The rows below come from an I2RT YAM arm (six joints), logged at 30 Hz.
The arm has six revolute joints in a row. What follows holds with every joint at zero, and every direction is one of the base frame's. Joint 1 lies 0.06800 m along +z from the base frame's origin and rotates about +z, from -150.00 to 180.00 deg. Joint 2 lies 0.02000 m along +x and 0.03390 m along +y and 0.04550 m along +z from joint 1 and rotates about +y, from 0.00 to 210.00 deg. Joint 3 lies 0.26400 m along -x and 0.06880 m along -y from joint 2 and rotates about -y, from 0.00 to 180.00 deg. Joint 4 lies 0.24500 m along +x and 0.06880 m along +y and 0.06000 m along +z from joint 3 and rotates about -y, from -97.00 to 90.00 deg. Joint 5 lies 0.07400 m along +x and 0.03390 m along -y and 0.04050 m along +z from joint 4 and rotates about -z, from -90.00 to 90.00 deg. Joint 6 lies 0.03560 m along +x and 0.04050 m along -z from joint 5 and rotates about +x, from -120.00 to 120.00 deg. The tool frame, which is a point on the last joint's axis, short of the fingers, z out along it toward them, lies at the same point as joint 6; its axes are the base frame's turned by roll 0.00, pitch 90.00 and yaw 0.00 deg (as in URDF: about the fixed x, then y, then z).
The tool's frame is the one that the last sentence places.
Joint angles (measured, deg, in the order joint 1, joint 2, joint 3, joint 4, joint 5, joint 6), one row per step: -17.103 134.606 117.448 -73.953 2.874 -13.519; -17.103 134.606 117.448 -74.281 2.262 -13.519; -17.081 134.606 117.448 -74.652 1.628 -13.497; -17.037 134.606 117.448 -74.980 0.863 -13.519; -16.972 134.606 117.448 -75.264 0.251 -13.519; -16.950 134.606 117.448 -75.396 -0.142 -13.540; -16.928 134.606 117.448 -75.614 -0.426 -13.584; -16.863 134.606 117.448 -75.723 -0.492 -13.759; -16.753 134.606 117.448 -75.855 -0.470 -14.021; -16.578 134.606 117.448 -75.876 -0.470 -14.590; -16.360 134.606 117.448 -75.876 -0.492 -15.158
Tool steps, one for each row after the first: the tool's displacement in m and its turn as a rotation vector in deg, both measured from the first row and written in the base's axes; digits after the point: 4 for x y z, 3 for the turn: -0.0005 0.0005 0.0000 0.681 0.134 -0.014; -0.0010 0.0013 0.0000 1.395 0.301 -0.032; -0.0014 0.0023 0.0000 2.223 0.392 0.009; -0.0016 0.0033 0.0000 2.891 0.485 0.050; -0.0017 0.0038 0.0000 3.306 0.497 0.077; -0.0020 0.0042 0.0001 3.642 0.623 0.128; -0.0021 0.0048 0.0001 3.744 0.712 0.363; -0.0021 0.0057 0.0001 3.771 0.851 0.731; -0.0017 0.0070 0.0001 3.799 0.882 1.474; -0.0012 0.0087 0.0001 3.841 0.888 2.259
